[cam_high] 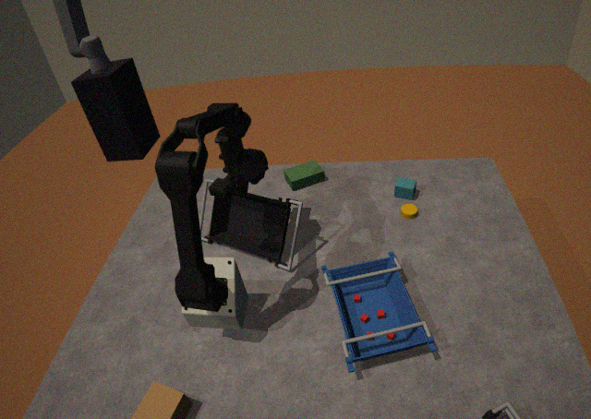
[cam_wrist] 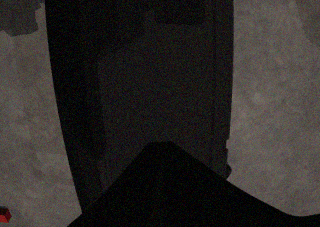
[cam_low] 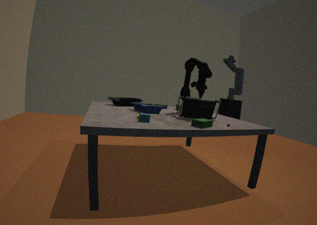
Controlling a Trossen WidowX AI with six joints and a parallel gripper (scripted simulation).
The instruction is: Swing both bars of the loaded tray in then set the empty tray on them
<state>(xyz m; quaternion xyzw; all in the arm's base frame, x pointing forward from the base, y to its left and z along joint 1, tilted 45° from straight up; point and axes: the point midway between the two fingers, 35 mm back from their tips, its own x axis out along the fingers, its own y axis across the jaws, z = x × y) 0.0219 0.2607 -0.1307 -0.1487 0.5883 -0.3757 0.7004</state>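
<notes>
My gripper tip is now 80 mm above the tray, 20 mm to the left of it and 10 mm past it. Round my gripper tip: yellow disc 460 mm ahead, 150 mm below, 100 mm to the left; teal block 460 mm ahead, 190 mm to the left, 140 mm below; box 560 mm to the right, 130 mm below, 90 mm behind.
</notes>
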